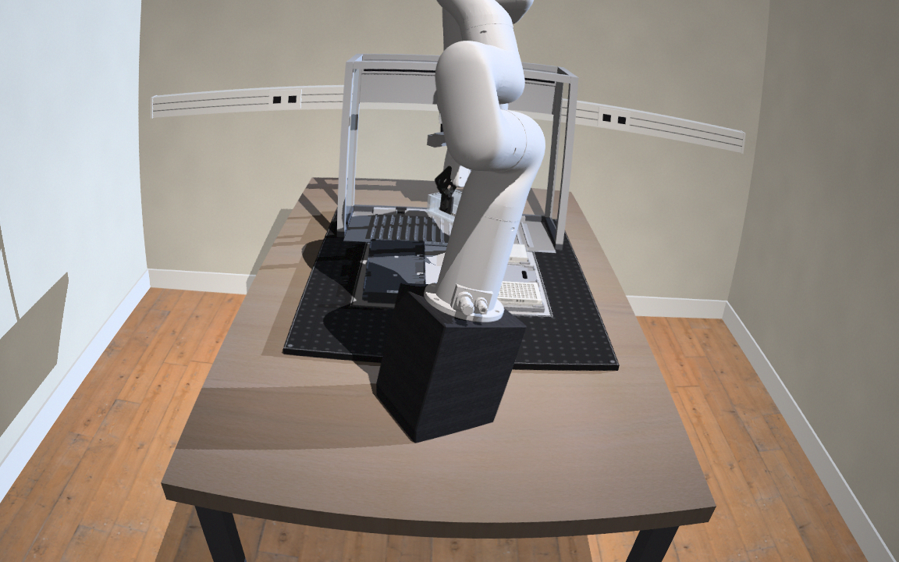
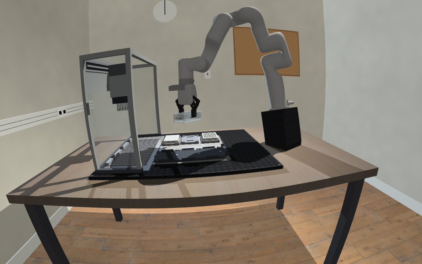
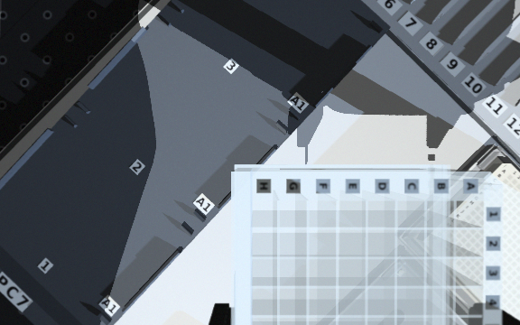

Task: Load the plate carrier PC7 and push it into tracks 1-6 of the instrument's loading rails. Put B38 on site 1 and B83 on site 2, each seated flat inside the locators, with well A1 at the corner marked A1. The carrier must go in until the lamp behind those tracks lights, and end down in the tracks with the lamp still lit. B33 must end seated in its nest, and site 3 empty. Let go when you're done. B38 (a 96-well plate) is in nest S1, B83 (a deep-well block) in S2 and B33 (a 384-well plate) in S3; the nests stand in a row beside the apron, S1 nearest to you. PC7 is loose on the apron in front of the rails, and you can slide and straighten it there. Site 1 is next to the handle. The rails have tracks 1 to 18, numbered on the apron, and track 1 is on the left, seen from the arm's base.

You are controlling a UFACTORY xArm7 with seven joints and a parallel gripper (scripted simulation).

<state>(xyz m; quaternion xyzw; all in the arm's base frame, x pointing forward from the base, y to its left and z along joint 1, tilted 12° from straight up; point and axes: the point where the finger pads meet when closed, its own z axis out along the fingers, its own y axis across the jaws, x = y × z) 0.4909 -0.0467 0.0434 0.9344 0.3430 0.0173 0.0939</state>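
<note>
Right now my hand is 10 mm short of the plate carrier PC7, 140 mm to the right of it and 160 mm above it. The rest, counted from my hand: 96-well plate B38 (130 mm behind, 100 mm to the right, 150 mm below); nest S1 (130 mm behind, 100 mm to the right, 170 mm below); nest S2 (10 mm behind, 120 mm to the right, 170 mm below).
</note>
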